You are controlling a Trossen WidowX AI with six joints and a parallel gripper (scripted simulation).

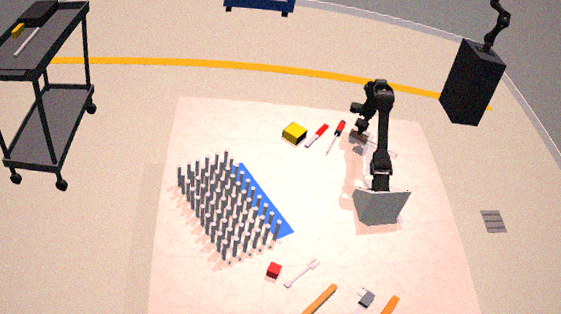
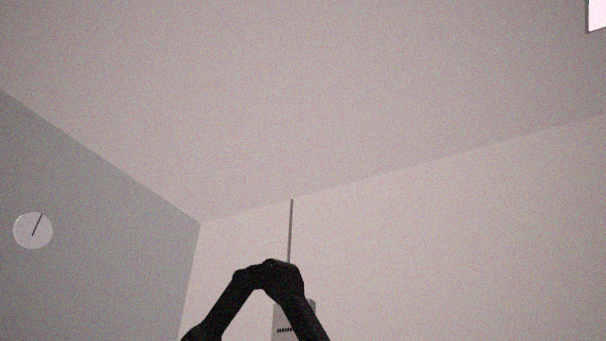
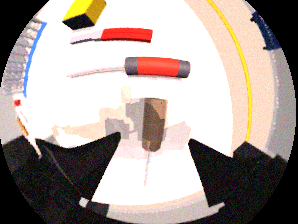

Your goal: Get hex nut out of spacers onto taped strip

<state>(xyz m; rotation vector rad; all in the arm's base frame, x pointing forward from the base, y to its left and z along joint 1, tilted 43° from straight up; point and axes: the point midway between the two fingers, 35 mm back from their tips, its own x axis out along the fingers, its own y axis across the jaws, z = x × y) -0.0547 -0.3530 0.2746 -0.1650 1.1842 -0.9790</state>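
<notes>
Right now my gripper tip is 9 cm past the brown-handled screwdriver, 6 cm to the right of it and 5 cm above it. Also, from my gripper tip: blue taped strip (51 cm ahead, 38 cm to the left, 6 cm below); then yellow block (32 cm ahead, 1 cm to the left, 4 cm below); then fork-ended tool (39 cm ahead, 73 cm to the left, 6 cm below).
</notes>
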